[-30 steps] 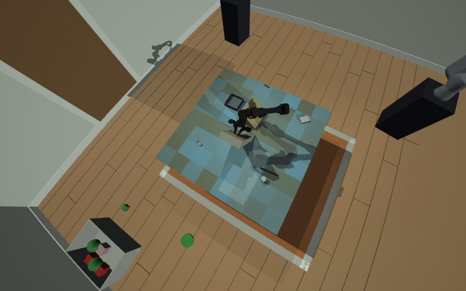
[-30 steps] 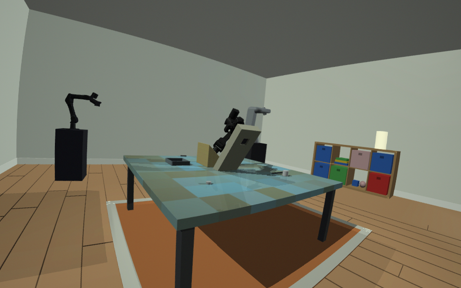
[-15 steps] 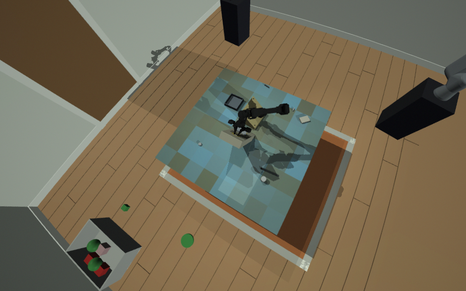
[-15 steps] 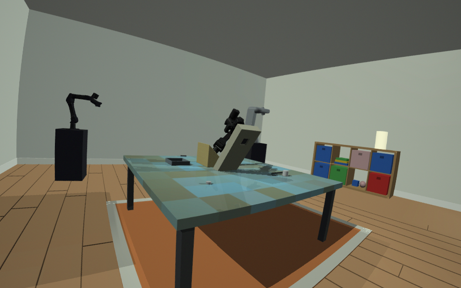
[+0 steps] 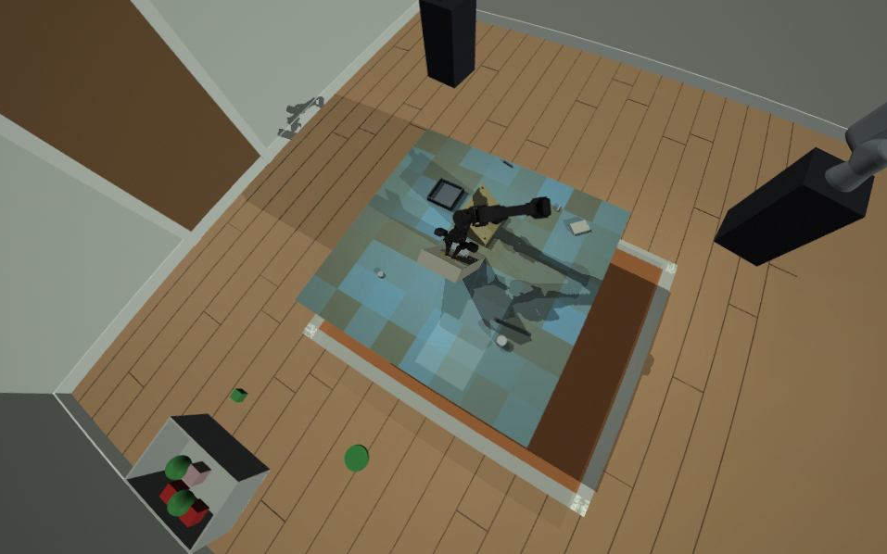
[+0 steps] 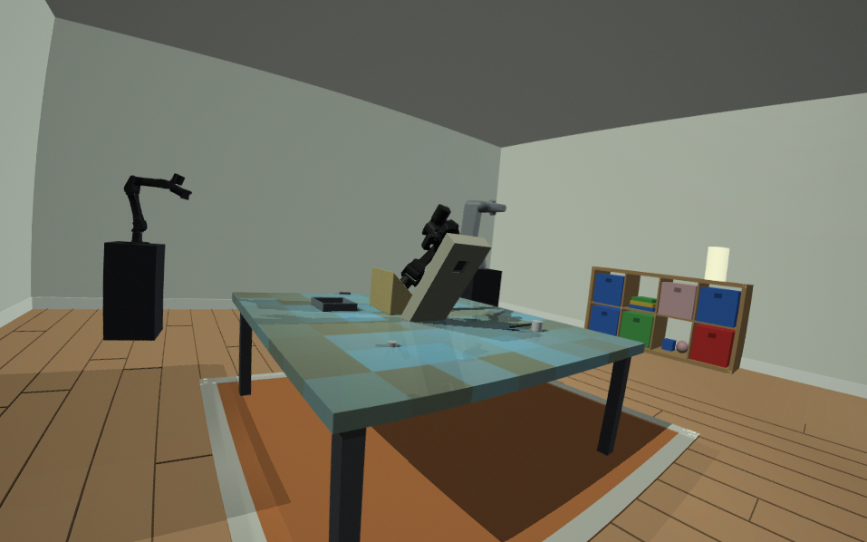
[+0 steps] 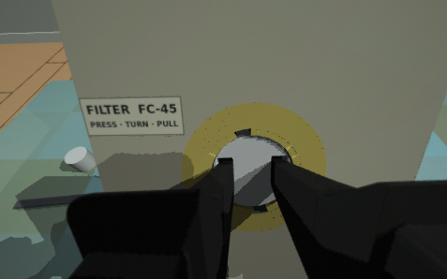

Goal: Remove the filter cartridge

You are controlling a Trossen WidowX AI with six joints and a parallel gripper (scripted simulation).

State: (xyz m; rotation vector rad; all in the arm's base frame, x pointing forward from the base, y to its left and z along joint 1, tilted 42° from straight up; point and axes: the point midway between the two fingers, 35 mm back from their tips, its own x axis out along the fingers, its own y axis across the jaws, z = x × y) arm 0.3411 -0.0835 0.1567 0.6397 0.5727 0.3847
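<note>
Right now the round grey filter cartridge is 10 mm ahead of my gripper tip and 10 mm below it. From my gripper tip the other things lie so: service panel 40 mm behind, 10 mm to the right, 80 mm below.
</note>
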